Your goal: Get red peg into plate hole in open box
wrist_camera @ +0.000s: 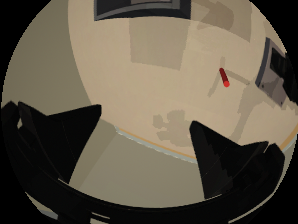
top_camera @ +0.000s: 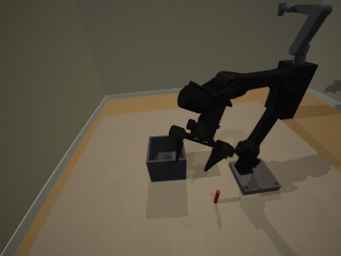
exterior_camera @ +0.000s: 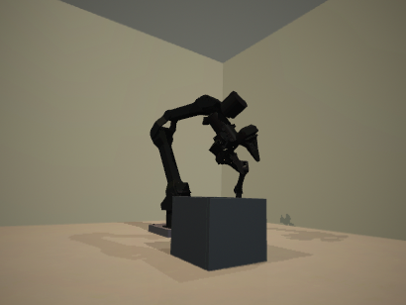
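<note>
The red peg lies 100 mm behind my gripper tip, 20 mm to the left of it and 190 mm below it. Round my gripper tip: grey plate (60 mm ahead, 190 mm to the right, 180 mm below).
</note>
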